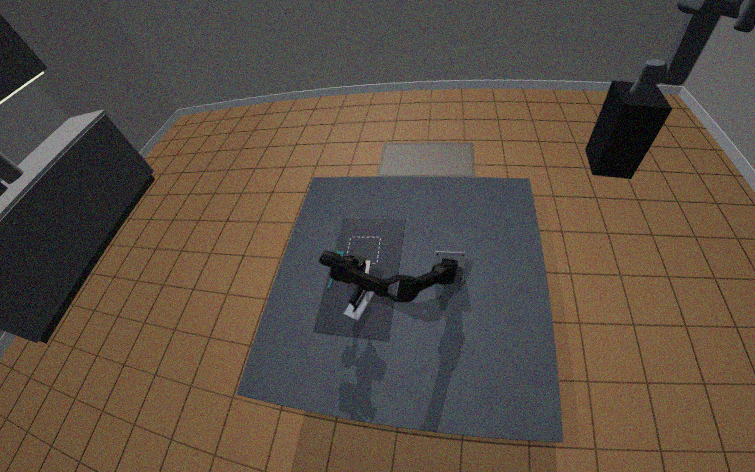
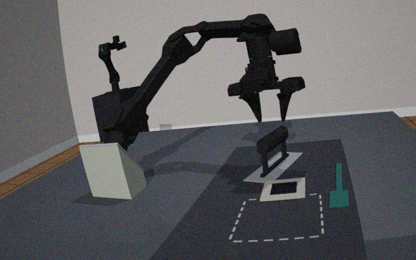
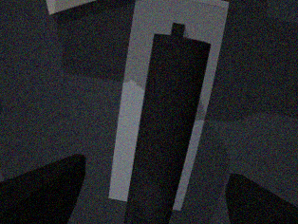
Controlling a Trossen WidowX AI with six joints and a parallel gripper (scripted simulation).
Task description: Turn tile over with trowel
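Right now the white tile is 5 cm ahead of my gripper tip, 14 cm to the right of it and 11 cm below it. Round my gripper tip: dark mat 3 cm ahead, 13 cm to the right, 14 cm below; then teal trowel 17 cm ahead, 14 cm to the right, 11 cm below.
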